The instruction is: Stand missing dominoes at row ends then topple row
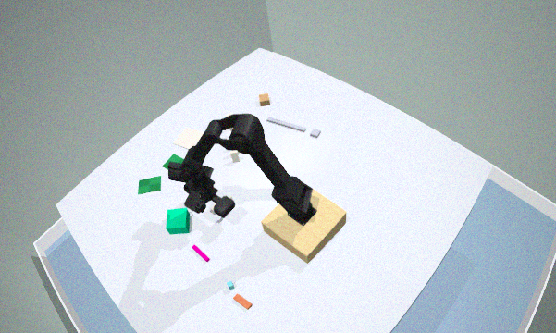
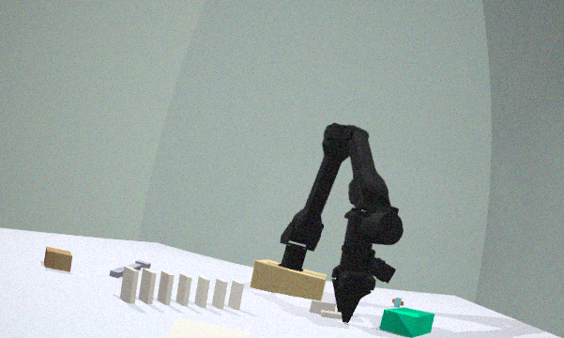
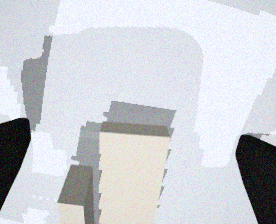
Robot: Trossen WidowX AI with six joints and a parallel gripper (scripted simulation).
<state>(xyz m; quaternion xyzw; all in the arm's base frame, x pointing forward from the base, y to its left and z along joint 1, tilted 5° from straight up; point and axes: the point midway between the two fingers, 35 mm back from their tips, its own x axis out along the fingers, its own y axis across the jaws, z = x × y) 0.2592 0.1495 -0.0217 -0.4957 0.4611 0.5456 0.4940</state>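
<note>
My gripper tip is now 120 mm to the right of the green block, 50 mm short of it and 20 mm below it. Also, from my gripper tip: orange piece (310 mm behind, 170 mm to the left); then magenta stick (150 mm to the left, 90 mm behind); then cyan cube (250 mm behind, 160 mm to the left, 10 mm above).
</note>
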